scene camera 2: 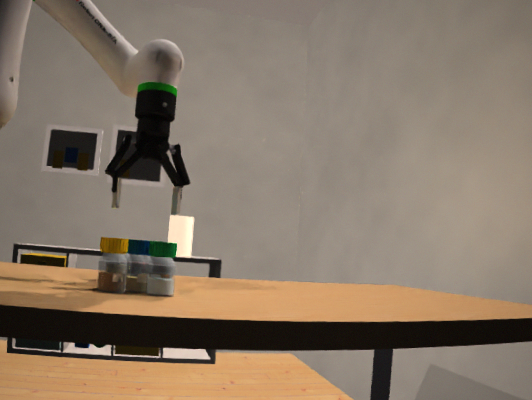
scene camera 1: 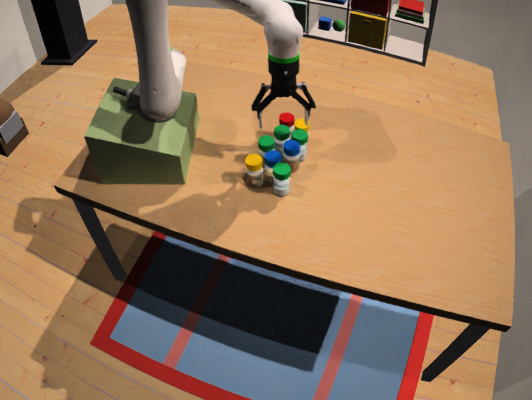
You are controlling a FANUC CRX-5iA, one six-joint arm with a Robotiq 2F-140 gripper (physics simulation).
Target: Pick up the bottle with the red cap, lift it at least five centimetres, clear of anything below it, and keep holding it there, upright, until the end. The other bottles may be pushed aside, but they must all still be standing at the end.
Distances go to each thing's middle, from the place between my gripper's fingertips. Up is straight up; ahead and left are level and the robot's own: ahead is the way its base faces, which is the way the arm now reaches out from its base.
Labels:
The blue-capped bottle point(scene camera 2: 137, 262) lies 10 mm behind my hand, 90 mm to the right of it and 120 mm below it.

